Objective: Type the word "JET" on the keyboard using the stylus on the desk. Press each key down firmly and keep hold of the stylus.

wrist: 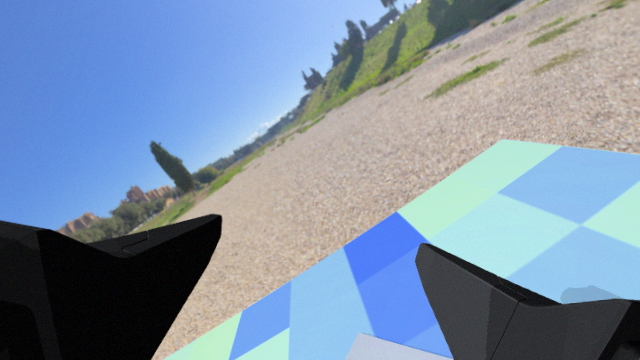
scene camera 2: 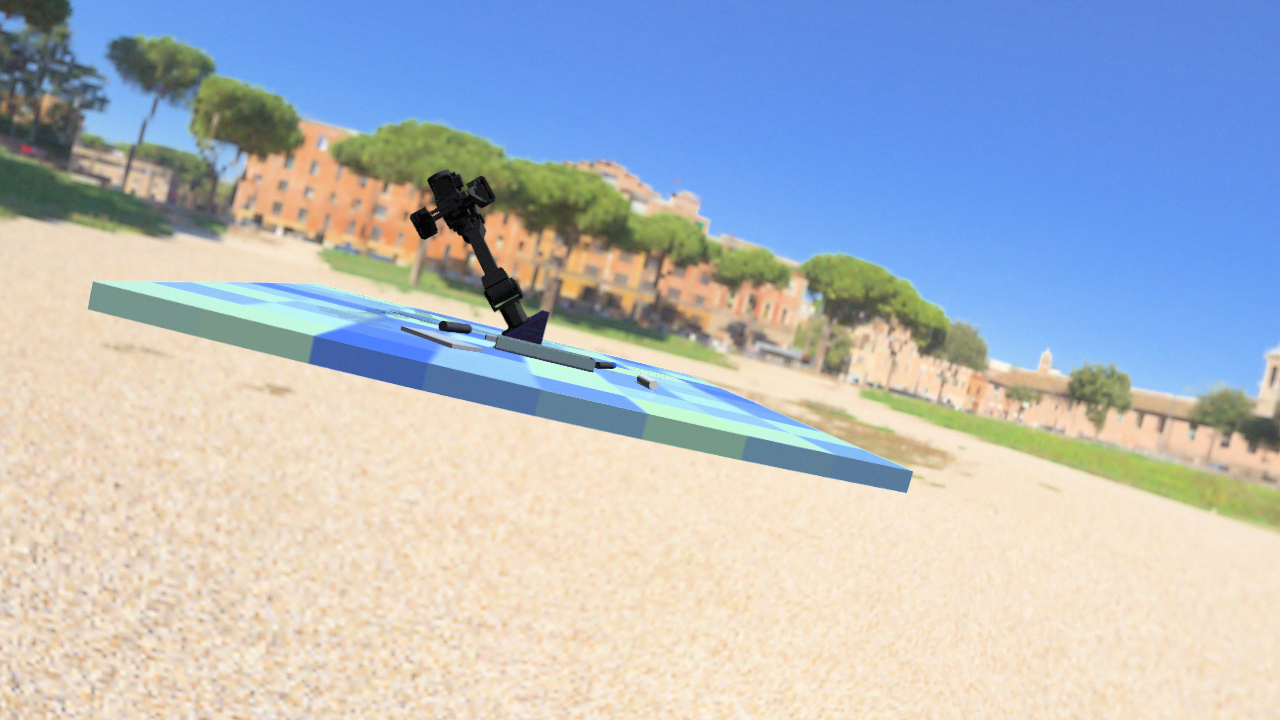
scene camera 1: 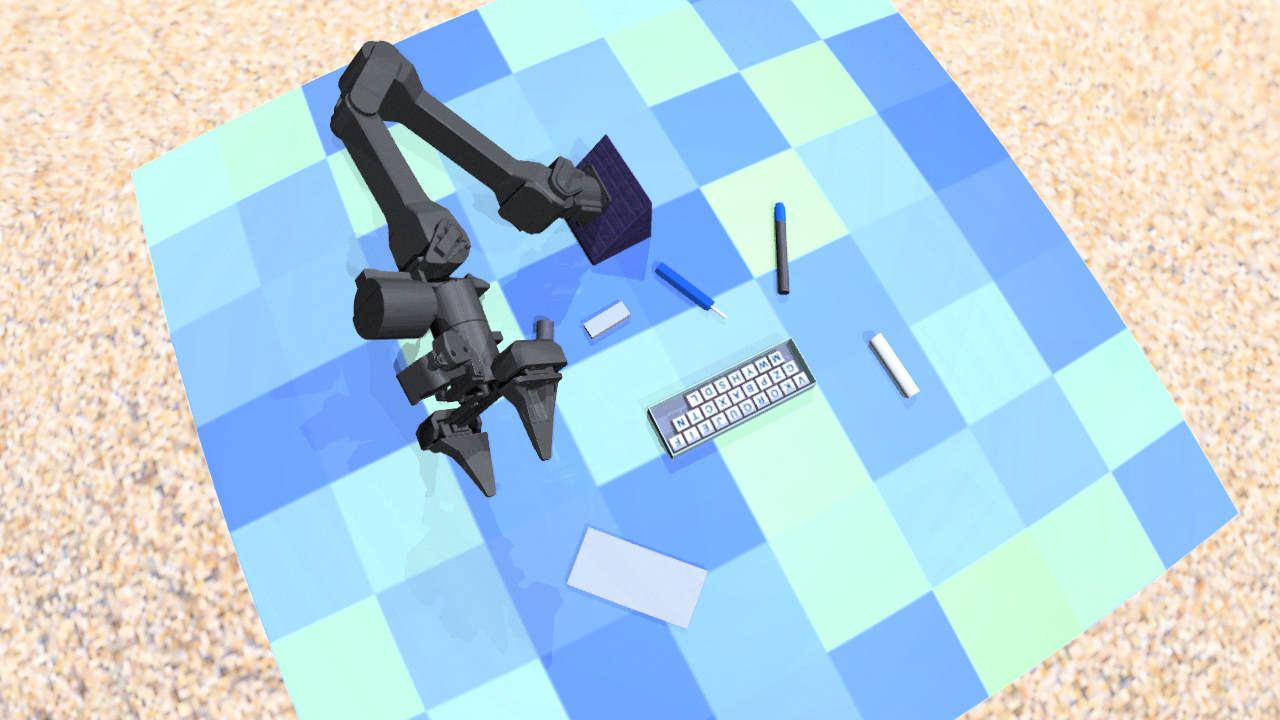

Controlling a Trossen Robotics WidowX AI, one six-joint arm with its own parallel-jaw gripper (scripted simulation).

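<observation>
Looking for my gripper, I find it in scene camera 1 and in scene camera 2, and there is one spot on it that both show: [scene camera 1: 532, 391] and [scene camera 2: 476, 195] are the same spot on my gripper. The gripper is also visible to me in the wrist view [322, 239].
</observation>
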